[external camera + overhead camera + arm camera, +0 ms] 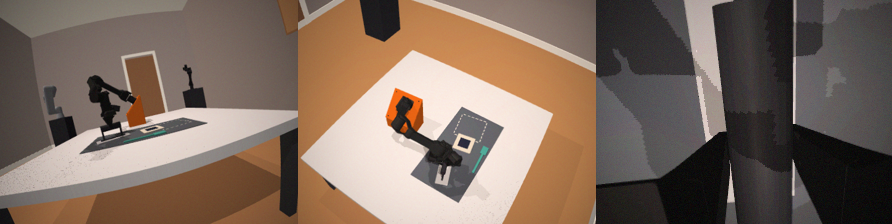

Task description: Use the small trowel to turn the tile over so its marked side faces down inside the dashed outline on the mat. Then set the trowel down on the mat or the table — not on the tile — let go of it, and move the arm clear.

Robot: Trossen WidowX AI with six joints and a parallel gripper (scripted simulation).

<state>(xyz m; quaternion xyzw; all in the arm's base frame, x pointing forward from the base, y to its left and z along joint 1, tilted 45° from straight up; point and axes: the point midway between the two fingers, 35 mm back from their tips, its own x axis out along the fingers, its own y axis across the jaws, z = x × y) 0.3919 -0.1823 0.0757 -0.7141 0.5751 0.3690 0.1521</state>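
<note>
Right now the grey mat is 180 mm to the left of my gripper tip, 80 mm below it and 10 mm ahead of it. Round my gripper tip: cream tile 230 mm to the left, 60 mm below, 10 mm ahead; then teal trowel 200 mm to the left, 150 mm ahead, 60 mm below.
</note>
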